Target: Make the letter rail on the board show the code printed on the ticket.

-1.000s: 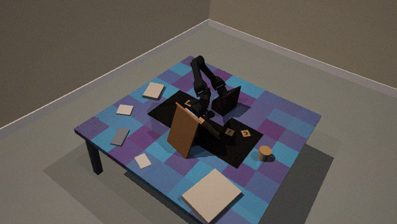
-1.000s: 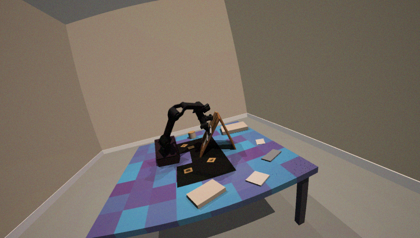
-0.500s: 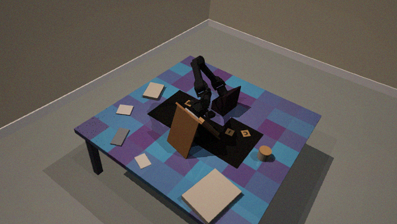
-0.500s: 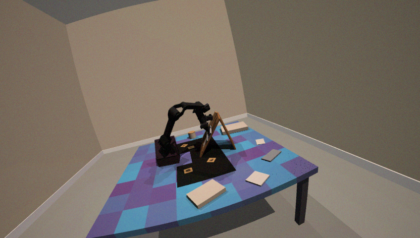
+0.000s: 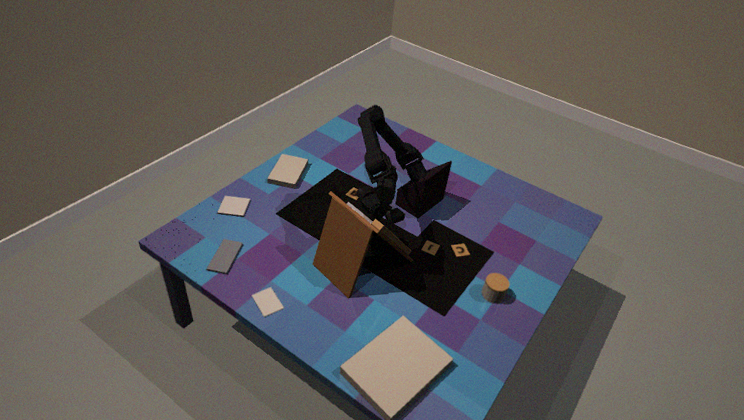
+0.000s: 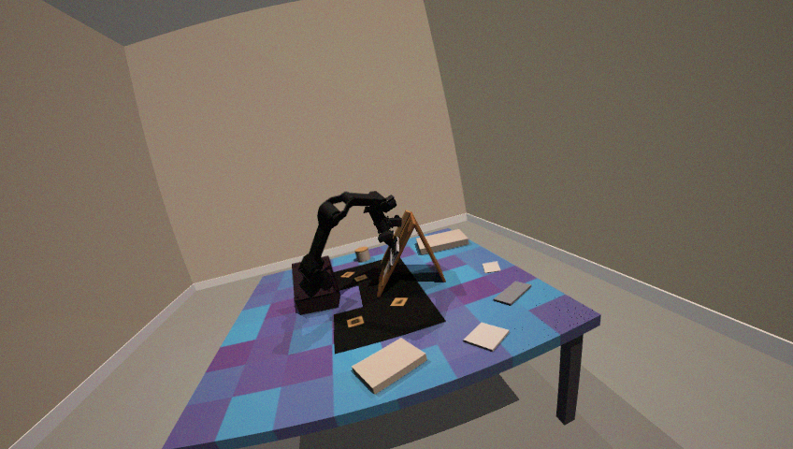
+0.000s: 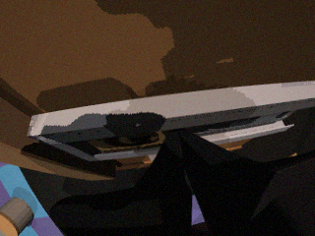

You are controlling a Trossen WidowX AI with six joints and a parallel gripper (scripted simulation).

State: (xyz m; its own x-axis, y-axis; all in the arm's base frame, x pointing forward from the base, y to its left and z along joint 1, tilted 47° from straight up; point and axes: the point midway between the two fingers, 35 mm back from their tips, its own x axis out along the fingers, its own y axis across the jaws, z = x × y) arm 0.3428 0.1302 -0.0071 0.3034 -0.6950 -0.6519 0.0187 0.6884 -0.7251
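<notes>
My gripper tip is 3 cm to the right of the tan letter tile. Also, from my gripper tip: large cream slab 26 cm ahead, 39 cm to the left, 14 cm below; ticket 5 cm behind, 1 cm to the right, 8 cm below; black mat 16 cm behind, 6 cm to the right, 16 cm below.
</notes>
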